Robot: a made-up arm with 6 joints. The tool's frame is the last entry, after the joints.
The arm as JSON. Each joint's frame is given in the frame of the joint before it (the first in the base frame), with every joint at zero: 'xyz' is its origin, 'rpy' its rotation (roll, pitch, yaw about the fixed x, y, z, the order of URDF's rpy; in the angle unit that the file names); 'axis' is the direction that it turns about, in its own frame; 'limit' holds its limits. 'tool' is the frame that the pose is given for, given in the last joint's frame.
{
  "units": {
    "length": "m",
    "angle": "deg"
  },
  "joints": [
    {
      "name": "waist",
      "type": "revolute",
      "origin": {
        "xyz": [
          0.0,
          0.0,
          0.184
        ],
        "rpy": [
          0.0,
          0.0,
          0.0
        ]
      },
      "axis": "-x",
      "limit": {
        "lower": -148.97,
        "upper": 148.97
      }
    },
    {
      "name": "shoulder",
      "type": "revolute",
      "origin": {
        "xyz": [
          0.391,
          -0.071,
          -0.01
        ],
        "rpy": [
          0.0,
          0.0,
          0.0
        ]
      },
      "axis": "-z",
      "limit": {
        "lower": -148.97,
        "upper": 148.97
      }
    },
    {
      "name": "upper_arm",
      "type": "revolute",
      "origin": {
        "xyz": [
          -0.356,
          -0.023,
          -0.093
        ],
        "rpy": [
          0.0,
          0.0,
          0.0
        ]
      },
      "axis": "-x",
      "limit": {
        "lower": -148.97,
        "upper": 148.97
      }
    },
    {
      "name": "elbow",
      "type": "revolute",
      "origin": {
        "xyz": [
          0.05,
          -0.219,
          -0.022
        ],
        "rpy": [
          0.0,
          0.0,
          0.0
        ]
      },
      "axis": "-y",
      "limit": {
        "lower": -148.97,
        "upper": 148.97
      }
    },
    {
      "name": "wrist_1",
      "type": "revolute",
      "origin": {
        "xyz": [
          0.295,
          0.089,
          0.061
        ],
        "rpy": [
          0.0,
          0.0,
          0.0
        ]
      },
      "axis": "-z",
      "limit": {
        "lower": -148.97,
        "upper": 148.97
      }
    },
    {
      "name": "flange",
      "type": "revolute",
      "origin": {
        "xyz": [
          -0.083,
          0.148,
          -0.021
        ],
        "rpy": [
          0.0,
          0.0,
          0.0
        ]
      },
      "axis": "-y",
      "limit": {
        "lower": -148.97,
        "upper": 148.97
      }
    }
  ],
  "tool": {
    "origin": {
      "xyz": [
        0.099,
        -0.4,
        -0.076
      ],
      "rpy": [
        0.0,
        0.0,
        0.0
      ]
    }
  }
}
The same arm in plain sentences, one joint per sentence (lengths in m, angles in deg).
The arm has six revolute joints in a row. What follows holds with every joint at zero, and every direction is one of the base frame's. Joint 1 sits 0.184 m along +z from the base frame's origin and turns about -x, from -148.97 to 148.97 deg. Joint 2 sits 0.391 m along +x and 0.071 m along -y and 0.01 m along -z from joint 1 and turns about -z, from -148.97 to 148.97 deg. Joint 3 sits 0.356 m along -x and 0.023 m along -y and 0.093 m along -z from joint 2 and turns about -x, from -148.97 to 148.97 deg. Joint 4 sits 0.05 m along +x and 0.219 m along -y and 0.022 m along -z from joint 3 and turns about -y, from -148.97 to 148.97 deg. Joint 5 sits 0.295 m along +x and 0.089 m along +y and 0.061 m along +z from joint 4 and turns about -z, from -148.97 to 148.97 deg. Joint 6 sits 0.083 m along -x and 0.148 m along +y and 0.021 m along -z from joint 5 and turns about -y, from -148.97 to 148.97 deg. The tool frame, which is the frame that the pose is given for, sits 0.099 m along +x and 0.4 m along -y and 0.076 m along -z from joint 6; its axes are parallel to the base frame's.
